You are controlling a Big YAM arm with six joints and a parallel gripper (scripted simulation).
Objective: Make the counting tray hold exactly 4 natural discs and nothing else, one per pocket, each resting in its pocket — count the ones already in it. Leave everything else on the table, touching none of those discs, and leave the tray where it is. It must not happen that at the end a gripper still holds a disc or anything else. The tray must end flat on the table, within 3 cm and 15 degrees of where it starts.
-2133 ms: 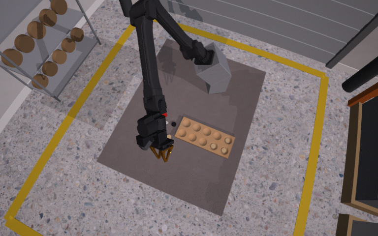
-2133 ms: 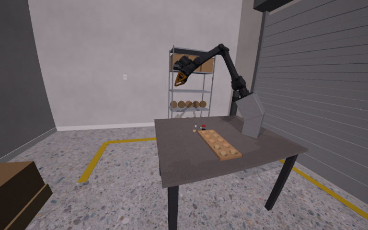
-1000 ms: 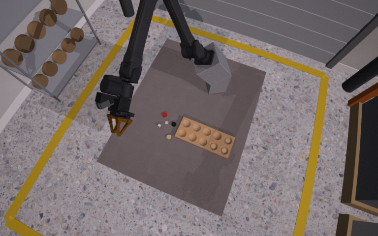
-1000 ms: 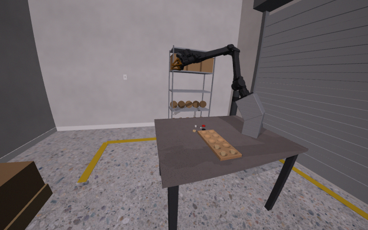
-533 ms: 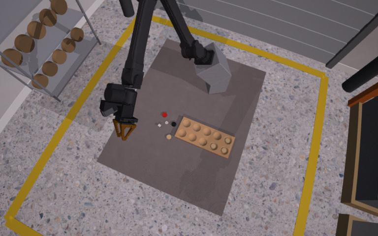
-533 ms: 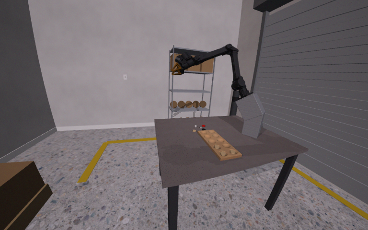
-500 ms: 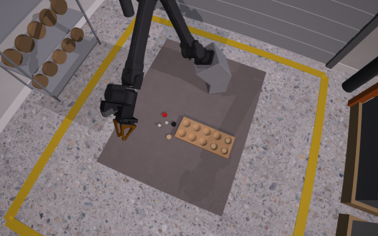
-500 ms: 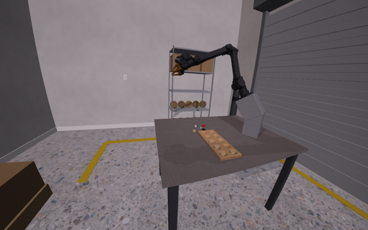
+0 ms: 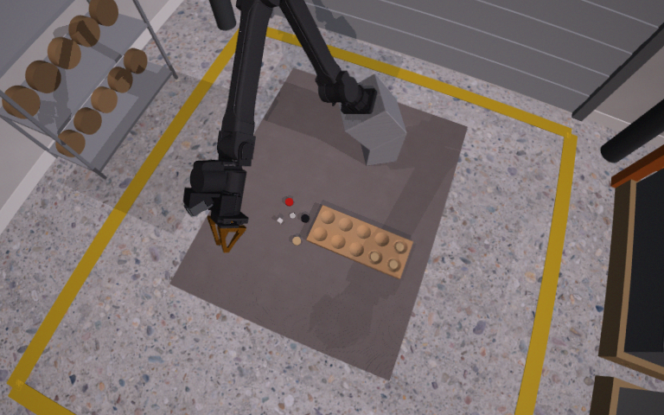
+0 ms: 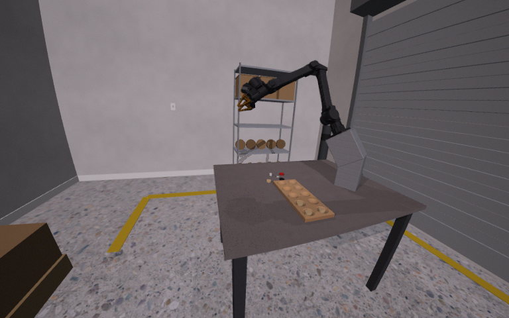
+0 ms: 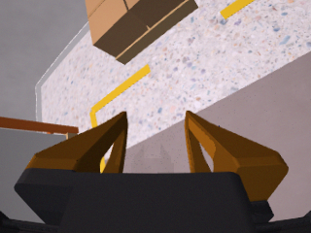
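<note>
The wooden counting tray lies 230 mm behind my hand, 340 mm to the left of it and 440 mm below it. From my hand the other things lie so: white cube (230 mm behind, 20 mm to the left, 440 mm below); white disc (270 mm behind, 60 mm to the left, 450 mm below); black piece (270 mm behind, 110 mm to the left, 450 mm below).
</note>
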